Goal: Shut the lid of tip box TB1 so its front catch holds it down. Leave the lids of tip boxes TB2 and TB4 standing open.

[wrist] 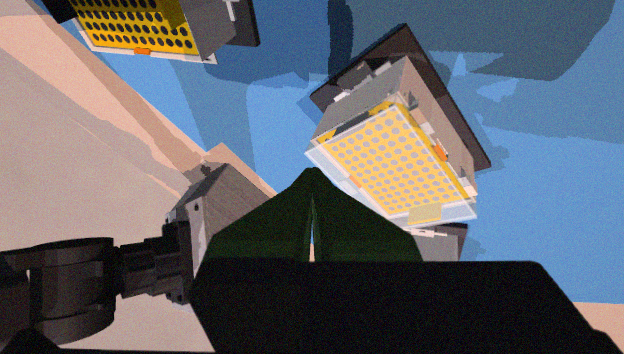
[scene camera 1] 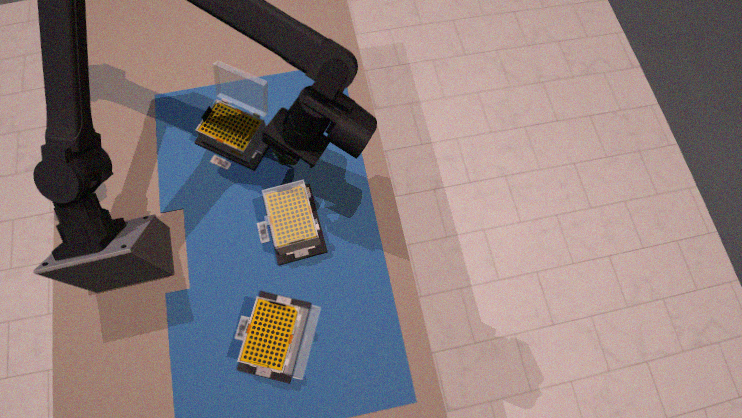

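Seen in the pictures: gripper, fingertip midpoint: (wrist: 312, 178) (scene camera 1: 283, 162); arm's base at its link origin: (wrist: 182, 259) (scene camera 1: 92, 241).
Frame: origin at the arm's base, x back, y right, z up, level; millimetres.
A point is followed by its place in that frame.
The middle tip box (scene camera 1: 293, 220) @[x -359, y 11, z -54 mm] (wrist: 395, 165) @[x -369, y -26, z -54 mm] has its clear lid down over the yellow rack; whether the front catch holds cannot be told. The upper left tip box (scene camera 1: 231, 127) @[x -257, y -229, z -74 mm] (wrist: 145, 30) @[x -251, y -207, z -74 mm] has its clear lid (scene camera 1: 241, 85) @[x -297, y -294, z -25 mm] standing open. The lower tip box (scene camera 1: 270, 334) @[x -284, y 214, z -75 mm] has its clear lid (scene camera 1: 307, 342) @[x -356, y 247, z 12 mm] open on its right side. The box labels are too small to read, so I cannot tell which is TB1, TB2 or TB4. My gripper (scene camera 1: 289, 175) @[x -362, y -84, z 9 mm] (wrist: 312, 178) @[x -362, y -84, z 9 mm] is shut and empty, near the middle box's upper end in the scene view; contact cannot be told.
The boxes stand on a blue mat (scene camera 1: 353, 321) @[x -438, y 214, z -132 mm] (wrist: 560, 210) @[x -452, y 157, z -132 mm]. A grey wedge-shaped block (scene camera 1: 129, 257) @[x -81, y 53, z 32 mm] (wrist: 232, 197) @[x -92, y -19, z -92 mm], with a second dark arm (scene camera 1: 67, 103) @[x -62, y -161, z 188 mm] joined to it, is at the left. In the scene view my wrist is close beside the upper left box's right side.
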